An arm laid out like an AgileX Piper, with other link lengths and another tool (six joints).
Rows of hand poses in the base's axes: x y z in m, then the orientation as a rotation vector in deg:
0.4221 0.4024 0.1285 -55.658 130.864 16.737
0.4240 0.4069 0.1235 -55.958 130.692 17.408
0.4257 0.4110 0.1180 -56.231 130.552 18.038
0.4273 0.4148 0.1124 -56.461 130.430 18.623
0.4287 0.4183 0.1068 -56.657 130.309 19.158
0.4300 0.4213 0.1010 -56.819 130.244 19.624
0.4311 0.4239 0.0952 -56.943 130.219 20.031
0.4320 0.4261 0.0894 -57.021 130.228 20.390
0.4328 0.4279 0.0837 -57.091 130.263 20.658
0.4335 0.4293 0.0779 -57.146 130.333 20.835
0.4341 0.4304 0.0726 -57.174 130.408 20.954
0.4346 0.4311 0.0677 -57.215 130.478 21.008
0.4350 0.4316 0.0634 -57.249 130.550 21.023
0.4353 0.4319 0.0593 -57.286 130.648 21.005
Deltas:
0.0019 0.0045 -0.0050 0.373 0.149 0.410
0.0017 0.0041 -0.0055 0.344 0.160 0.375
0.0016 0.0038 -0.0056 0.324 0.153 0.330
0.0014 0.0035 -0.0056 0.304 0.131 0.294
0.0013 0.0030 -0.0058 0.252 0.149 0.243
0.0011 0.0026 -0.0058 0.214 0.155 0.194
0.0009 0.0022 -0.0058 0.188 0.159 0.143
0.0008 0.0018 -0.0057 0.125 0.145 0.110
0.0007 0.0014 -0.0058 0.062 0.138 0.070
0.0006 0.0011 -0.0053 0.034 0.116 0.035
0.0005 0.0007 -0.0049 -0.008 0.088 0.029
0.0004 0.0005 -0.0043 -0.030 0.074 0.014
0.0003 0.0003 -0.0041 -0.061 0.084 0.003

